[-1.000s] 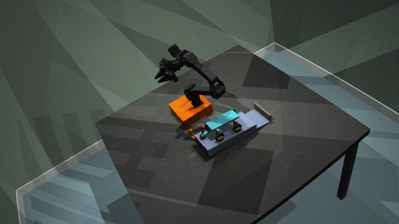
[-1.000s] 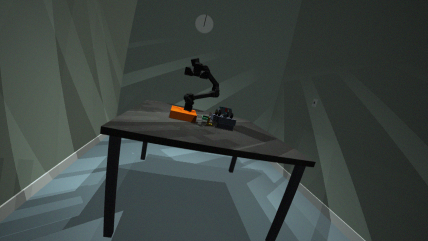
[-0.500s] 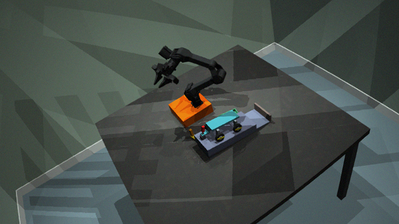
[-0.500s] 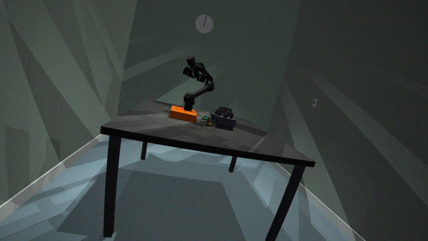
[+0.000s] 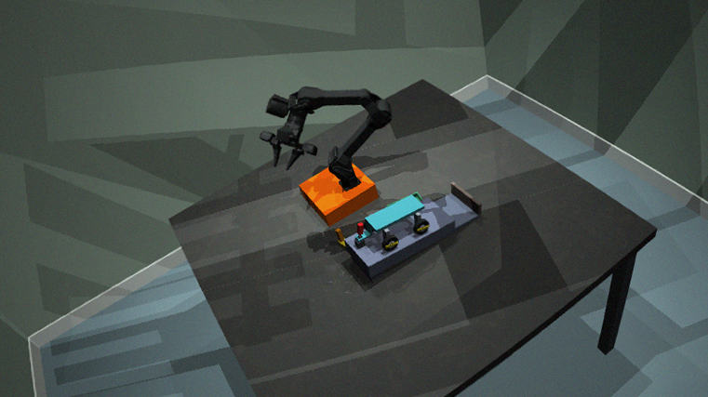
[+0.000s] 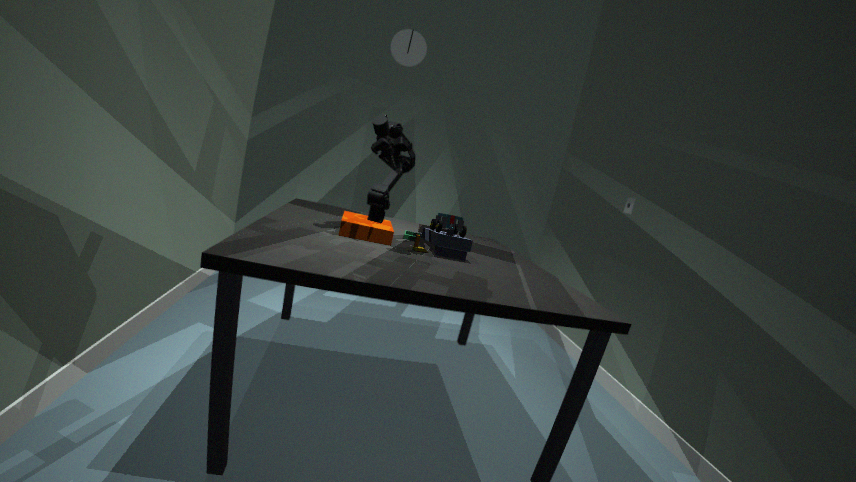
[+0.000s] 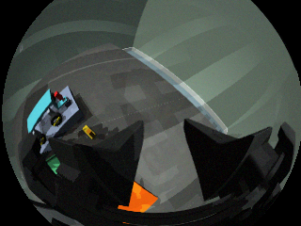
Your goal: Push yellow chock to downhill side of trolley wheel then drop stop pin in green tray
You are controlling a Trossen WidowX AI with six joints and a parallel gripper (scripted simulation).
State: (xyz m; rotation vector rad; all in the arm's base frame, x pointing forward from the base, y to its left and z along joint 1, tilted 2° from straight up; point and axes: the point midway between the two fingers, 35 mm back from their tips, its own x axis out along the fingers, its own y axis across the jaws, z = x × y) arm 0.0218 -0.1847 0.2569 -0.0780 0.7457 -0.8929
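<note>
My gripper tip is 270 mm above the yellow chock, 160 mm short of it and 80 mm to the right of it. Round my gripper tip: teal-topped trolley 290 mm ahead, 220 mm to the left, 180 mm below; then grey ramp 290 mm ahead, 250 mm below, 230 mm to the left; then red-headed stop pin 270 mm ahead, 160 mm below, 110 mm to the left.
</note>
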